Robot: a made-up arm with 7 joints.
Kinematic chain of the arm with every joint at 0, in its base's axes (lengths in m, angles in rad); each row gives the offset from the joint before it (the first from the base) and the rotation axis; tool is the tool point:
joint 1: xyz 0 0 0 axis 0 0.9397 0.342
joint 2: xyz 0 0 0 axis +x
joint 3: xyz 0 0 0 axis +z
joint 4: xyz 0.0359 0 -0.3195 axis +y
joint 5: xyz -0.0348 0 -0.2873 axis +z
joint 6: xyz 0 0 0 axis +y
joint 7: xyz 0 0 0 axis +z
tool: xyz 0 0 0
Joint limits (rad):
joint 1: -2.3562..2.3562
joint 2: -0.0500..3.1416
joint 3: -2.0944..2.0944
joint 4: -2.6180..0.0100
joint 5: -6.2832..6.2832
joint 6: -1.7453..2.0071
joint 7: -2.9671..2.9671
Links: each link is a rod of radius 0.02 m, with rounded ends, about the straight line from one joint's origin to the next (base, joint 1, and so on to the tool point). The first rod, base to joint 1, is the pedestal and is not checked.
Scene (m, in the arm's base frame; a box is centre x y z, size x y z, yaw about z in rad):
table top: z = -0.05
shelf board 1: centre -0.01 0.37 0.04 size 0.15 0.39 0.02 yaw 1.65
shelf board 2: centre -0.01 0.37 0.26 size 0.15 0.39 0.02 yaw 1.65
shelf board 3: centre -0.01 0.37 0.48 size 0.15 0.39 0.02 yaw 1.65
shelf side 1: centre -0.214 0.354 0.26 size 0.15 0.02 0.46 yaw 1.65
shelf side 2: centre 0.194 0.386 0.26 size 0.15 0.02 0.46 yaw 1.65
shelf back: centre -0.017 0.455 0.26 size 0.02 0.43 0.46 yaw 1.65
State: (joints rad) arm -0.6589 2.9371 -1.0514 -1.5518 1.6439 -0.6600 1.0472
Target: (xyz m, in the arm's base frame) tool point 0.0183 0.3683 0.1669
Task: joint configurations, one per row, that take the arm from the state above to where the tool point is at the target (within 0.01 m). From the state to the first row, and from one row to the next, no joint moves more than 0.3 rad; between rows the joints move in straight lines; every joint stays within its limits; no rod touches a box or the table.
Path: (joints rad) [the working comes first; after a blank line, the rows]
Joints at the target: -0.6684 2.8496 -1.4650 -1.9287 1.6439 -0.6600 1.0472
Straight joint move there: touches shelf board 2.

1: -0.6905 3.0393 -0.9766 -1.7037 1.6439 -0.6600 1.0472
2: -0.7222 3.1416 -0.9017 -1.8556 1.6439 -0.6600 1.0472
3: -0.7405 3.1416 -1.0828 -2.1367 1.6439 -0.6600 1.0472
4: -0.7588 3.1416 -1.2639 -2.4179 1.6439 -0.6600 1.0472
5: -0.7136 2.9956 -1.3644 -2.1733 1.6439 -0.6600 1.0472
6: -0.6684 2.8496 -1.4650 -1.9287 1.6439 -0.6600 1.0472

